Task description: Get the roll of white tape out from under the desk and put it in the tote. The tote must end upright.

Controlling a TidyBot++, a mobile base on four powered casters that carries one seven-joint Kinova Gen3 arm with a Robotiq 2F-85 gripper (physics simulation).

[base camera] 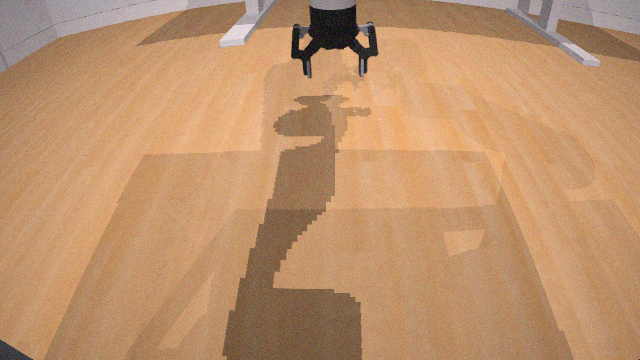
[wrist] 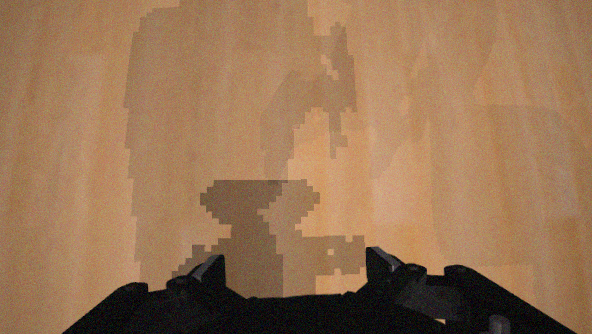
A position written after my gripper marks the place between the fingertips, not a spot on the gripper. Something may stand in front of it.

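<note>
From the base camera you'd see my gripper (base camera: 335, 75). The wrist view shows it too, with my gripper (wrist: 296, 267) there as well.
</note>
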